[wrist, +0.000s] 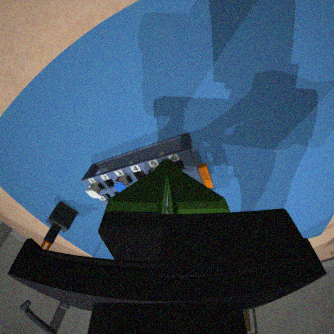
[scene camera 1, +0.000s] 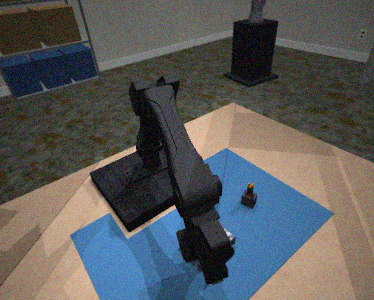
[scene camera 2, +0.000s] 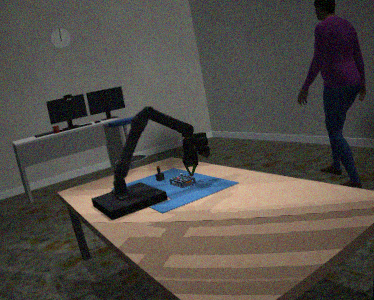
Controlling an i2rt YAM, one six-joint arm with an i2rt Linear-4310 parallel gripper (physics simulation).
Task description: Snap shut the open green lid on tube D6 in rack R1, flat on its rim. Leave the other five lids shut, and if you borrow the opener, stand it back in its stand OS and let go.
The same spot on a blue mat: [scene camera 1: 283, 219] is [wrist: 17, 171].
